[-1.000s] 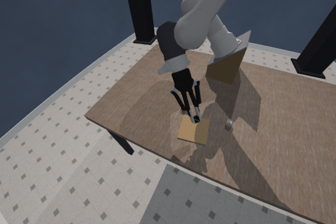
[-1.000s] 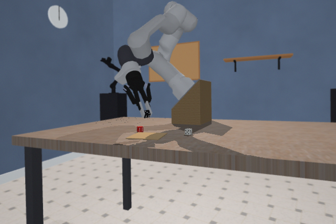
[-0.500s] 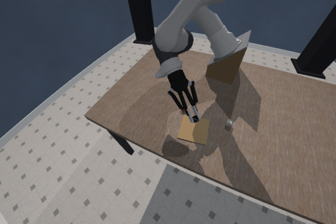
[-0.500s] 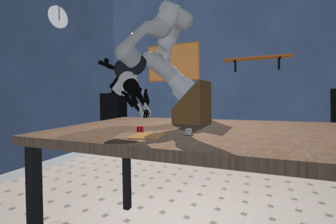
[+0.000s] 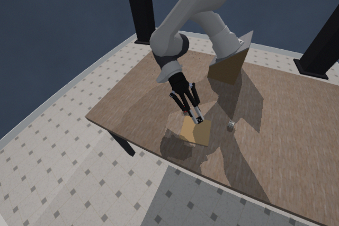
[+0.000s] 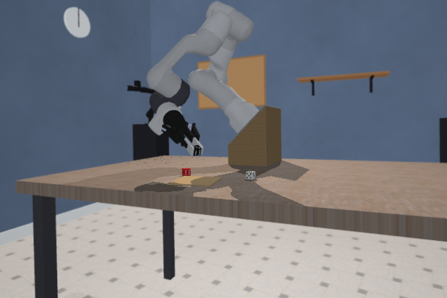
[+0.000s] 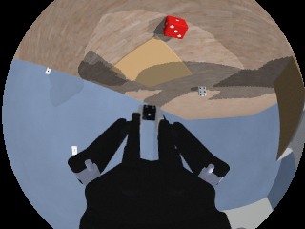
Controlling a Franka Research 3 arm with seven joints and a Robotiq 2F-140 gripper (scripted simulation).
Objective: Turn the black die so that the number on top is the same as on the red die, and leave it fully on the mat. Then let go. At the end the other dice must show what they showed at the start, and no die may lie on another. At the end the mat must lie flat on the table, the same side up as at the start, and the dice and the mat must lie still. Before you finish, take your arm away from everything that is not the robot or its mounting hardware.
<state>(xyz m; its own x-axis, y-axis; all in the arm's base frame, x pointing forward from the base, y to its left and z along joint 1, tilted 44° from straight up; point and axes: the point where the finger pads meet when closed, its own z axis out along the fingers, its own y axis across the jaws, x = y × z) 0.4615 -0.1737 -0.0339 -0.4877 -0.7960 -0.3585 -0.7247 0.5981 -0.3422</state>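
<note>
The tan mat is 110 mm below my hand, 10 mm to the left of it and 10 mm ahead of it. From my hand the other things lie so: black die (20 mm to the left, 10 mm below, 10 mm ahead); white die (180 mm to the left, 100 mm below, 70 mm behind); red die (100 mm below, 90 mm behind, 70 mm to the right).
</note>
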